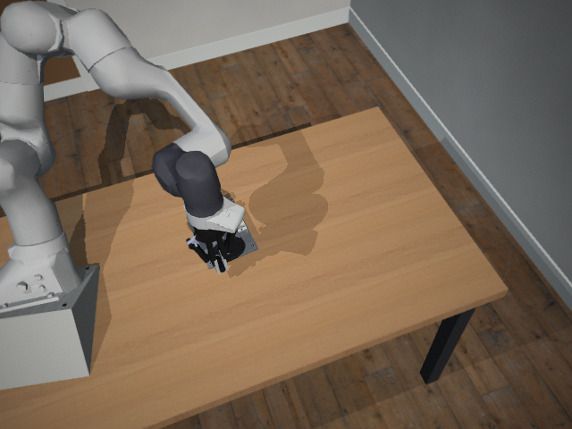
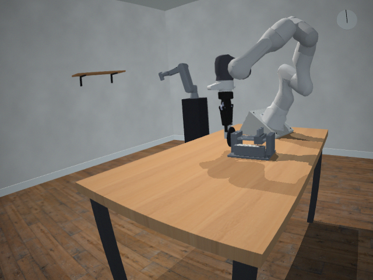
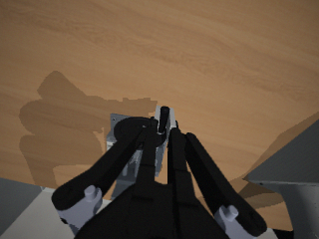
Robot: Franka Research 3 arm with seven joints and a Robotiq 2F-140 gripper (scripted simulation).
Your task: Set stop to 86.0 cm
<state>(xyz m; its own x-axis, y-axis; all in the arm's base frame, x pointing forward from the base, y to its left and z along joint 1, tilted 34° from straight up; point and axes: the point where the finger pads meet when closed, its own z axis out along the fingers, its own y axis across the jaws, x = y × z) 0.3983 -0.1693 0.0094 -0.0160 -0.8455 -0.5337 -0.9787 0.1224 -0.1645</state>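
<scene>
My gripper is now 10 mm short of the black handwheel, 20 mm to the right of it and 20 mm above it. The rest, counted from my hand: sliding stop block: 50 mm ahead, 180 mm to the left.
</scene>
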